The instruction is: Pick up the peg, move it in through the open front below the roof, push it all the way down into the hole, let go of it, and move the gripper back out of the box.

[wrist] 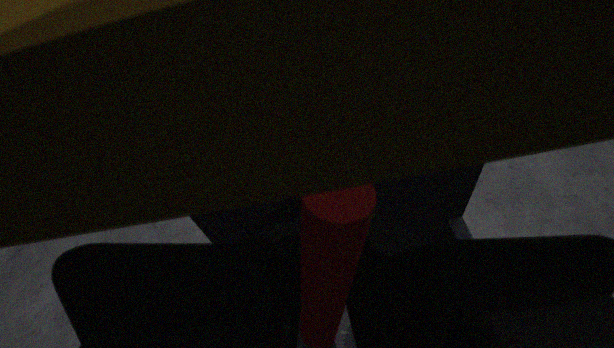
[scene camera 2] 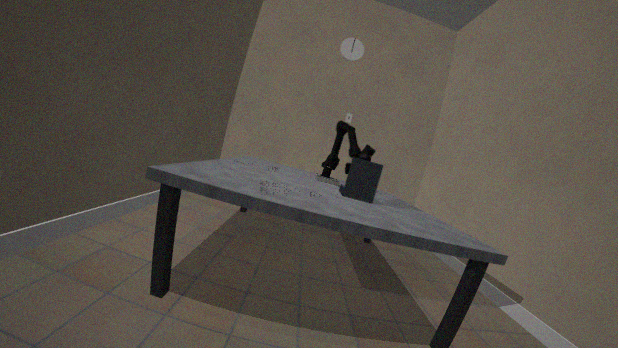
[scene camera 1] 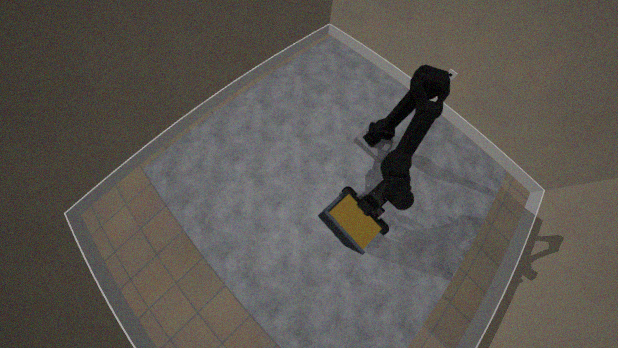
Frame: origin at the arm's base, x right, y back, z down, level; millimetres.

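Seen in the pictures: gripper, fingertip midpoint: [wrist: 317,201]; arm's base, origin of the base link: [scene camera 2: 325,176] [scene camera 1: 371,138].
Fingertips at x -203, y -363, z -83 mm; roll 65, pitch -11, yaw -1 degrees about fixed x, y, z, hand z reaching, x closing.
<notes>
Pixels of each thing's top centre, then the offset from my fingertips to it. "spot": a spot on its surface instead. Level surfaces: height alone.
- red peg, middle of its top: [wrist: 296,204] dx +2, dy +36, dz -48 mm
- box, middle of its top: [scene camera 1: 363,212] [scene camera 2: 364,160] dx +11, dy +48, dz -86 mm
- yellow roof, surface spot: [wrist: 280,110] spot: dx +9, dy +57, dz -82 mm
- grey table, its level: dz +116 mm
The red peg [wrist: 330,265] is held between the two dark fingers of my gripper [wrist: 317,201] [scene camera 1: 367,207], which is shut on it. In the wrist view the roof's dark edge covers part of the peg's top. The box [scene camera 1: 342,235] [scene camera 2: 364,180] has blue-grey walls and a yellow roof [scene camera 1: 355,222] [wrist: 280,110]. My gripper is at the box's open front, with its fingertips hidden by the roof in the first scene view. The hole does not show, and I cannot tell how low the peg's lower end is.
The box stands on the grey table [scene camera 1: 250,150] [scene camera 2: 280,200]. The roof spans the upper wrist view, close above the fingers. Dark inner walls [wrist: 425,210] show behind the peg. The arm [scene camera 1: 415,132] [scene camera 2: 337,142] reaches to the box from its base.
</notes>
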